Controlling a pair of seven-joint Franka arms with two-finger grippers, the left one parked.
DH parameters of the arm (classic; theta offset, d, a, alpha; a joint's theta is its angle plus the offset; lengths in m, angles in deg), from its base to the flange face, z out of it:
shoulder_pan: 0 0.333 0 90
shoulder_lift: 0 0 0 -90
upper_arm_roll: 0 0.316 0.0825 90
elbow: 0 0 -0.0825 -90
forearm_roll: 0 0.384 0 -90
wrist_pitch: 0 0 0.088 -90
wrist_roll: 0 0.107 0 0
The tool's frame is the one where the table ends.
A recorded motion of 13 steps. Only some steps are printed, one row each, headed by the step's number.
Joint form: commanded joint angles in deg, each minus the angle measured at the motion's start. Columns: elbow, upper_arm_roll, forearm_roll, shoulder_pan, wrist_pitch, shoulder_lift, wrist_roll.
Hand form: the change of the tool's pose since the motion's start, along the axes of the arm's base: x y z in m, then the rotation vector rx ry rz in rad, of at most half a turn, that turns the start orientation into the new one. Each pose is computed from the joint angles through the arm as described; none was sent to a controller.
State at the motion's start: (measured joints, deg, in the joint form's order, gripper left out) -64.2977 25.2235 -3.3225 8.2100 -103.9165 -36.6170 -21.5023
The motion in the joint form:
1: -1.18 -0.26 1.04 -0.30 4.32 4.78 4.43
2: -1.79 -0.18 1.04 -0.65 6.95 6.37 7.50
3: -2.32 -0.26 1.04 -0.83 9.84 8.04 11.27
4: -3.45 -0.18 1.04 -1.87 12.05 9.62 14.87
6: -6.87 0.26 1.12 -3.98 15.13 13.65 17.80
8: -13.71 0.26 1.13 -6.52 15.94 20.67 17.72
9: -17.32 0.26 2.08 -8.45 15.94 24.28 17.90
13: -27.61 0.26 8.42 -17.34 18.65 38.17 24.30
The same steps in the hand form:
1: -0.0206 -0.0069 0.0404 -0.0226 0.0244 -0.0672
2: -0.0295 -0.0118 0.0499 -0.0477 0.0551 -0.1142
3: -0.0396 -0.0164 0.0602 -0.0773 0.0877 -0.1729
4: -0.0456 -0.0281 0.0658 -0.1058 0.1195 -0.2420
6: -0.0622 -0.0472 0.0789 -0.1537 0.1518 -0.3052
8: -0.0884 -0.0707 0.0961 -0.2044 0.1410 -0.3340
9: -0.1003 -0.0870 0.1031 -0.2140 0.1432 -0.3656
13: -0.1515 -0.1549 0.1433 -0.2066 0.1836 -0.6220

